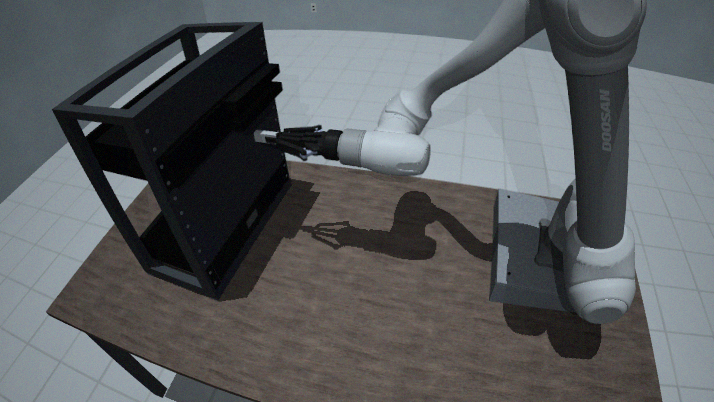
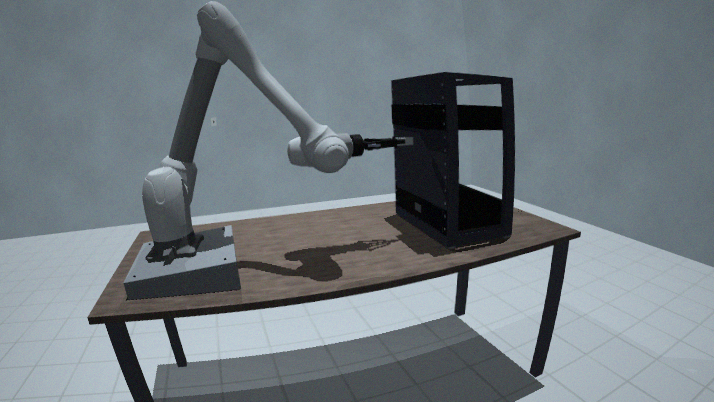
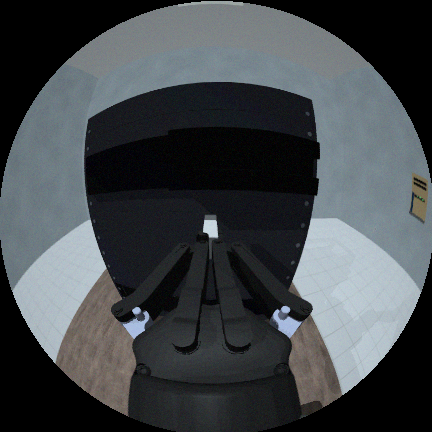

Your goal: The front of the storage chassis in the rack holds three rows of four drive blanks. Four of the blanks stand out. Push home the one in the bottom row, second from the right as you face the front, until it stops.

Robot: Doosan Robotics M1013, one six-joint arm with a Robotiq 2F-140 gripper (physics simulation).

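Seen in the pictures: gripper, fingertip midpoint: [image 1: 255, 135] [image 2: 412, 140] [image 3: 210, 223]; arm's base at its link origin: [image 2: 176, 249].
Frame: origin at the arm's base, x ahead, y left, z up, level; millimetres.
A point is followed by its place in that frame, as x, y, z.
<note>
The dark rack [image 1: 95, 112] @[1000, 478, 529] [image 2: 507, 150] @[1175, -6, 259] [image 3: 200, 105] @[899, 184, 472] holds the black storage chassis [image 1: 195, 142] @[871, 348, 387] [image 2: 420, 116] @[888, 144, 373] [image 3: 150, 165] @[877, 261, 369] in its upper half. The front is so dark that single blanks hardly show. At its right end, an upper blank [image 1: 274, 71] @[863, 26, 406] [image 3: 318, 150] @[865, 0, 403] and a lower blank [image 1: 275, 90] @[862, 36, 353] [image 3: 315, 186] @[865, 3, 346] stand out. A faint step shows nearer the middle; I cannot tell the second-from-right bottom blank apart. My gripper [image 1: 265, 136] @[858, 160, 283] [image 2: 406, 141] @[858, 160, 283] [image 3: 210, 223] @[858, 160, 283] is shut and empty. Its pale fingertips are below the chassis, close to the rack's front; contact cannot be told.
The rack stands on the wooden table [image 1: 350, 310] @[525, 346, -72] [image 2: 300, 225] @[450, 429, -72]. A black lower unit with a small grey label [image 1: 251, 218] @[896, 224, 22] [image 2: 418, 207] @[896, 216, 20] sits at the rack's bottom, below the gripper. The arm's grey base block [image 1: 525, 295] @[93, 177, -22] [image 2: 185, 287] @[69, -204, -49] stands at the table's opposite end.
</note>
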